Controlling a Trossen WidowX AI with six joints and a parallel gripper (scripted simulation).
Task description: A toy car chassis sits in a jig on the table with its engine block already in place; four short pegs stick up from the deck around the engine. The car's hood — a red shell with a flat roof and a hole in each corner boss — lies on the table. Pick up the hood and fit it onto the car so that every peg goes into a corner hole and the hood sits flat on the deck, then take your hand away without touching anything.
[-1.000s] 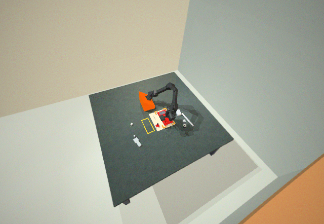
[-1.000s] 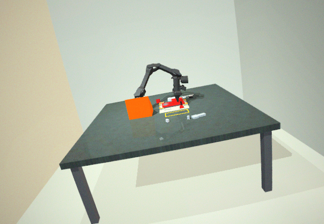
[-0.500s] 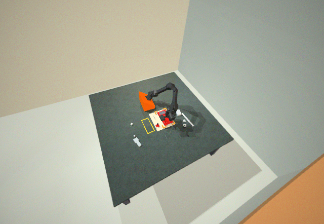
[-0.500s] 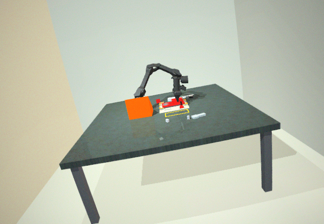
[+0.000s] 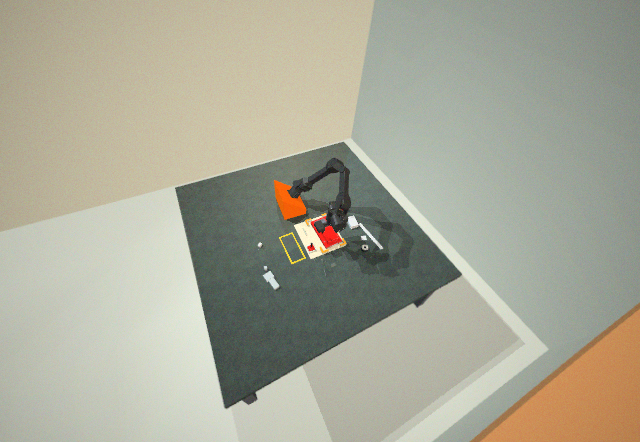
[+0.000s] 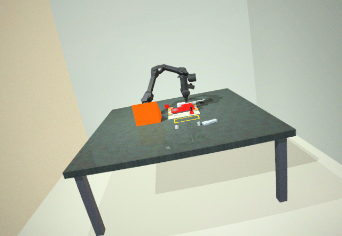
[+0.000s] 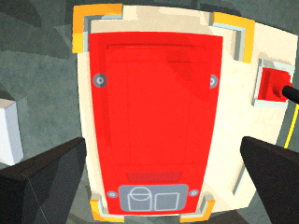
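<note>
The red hood lies 50 mm below my gripper tip. Round my gripper tip: white ribbed engine block 60 mm below, 10 mm to the left; wheel 160 mm ahead, 140 mm to the left, 80 mm below; cream jig 70 mm below, 40 mm behind, 20 mm to the right.
</note>
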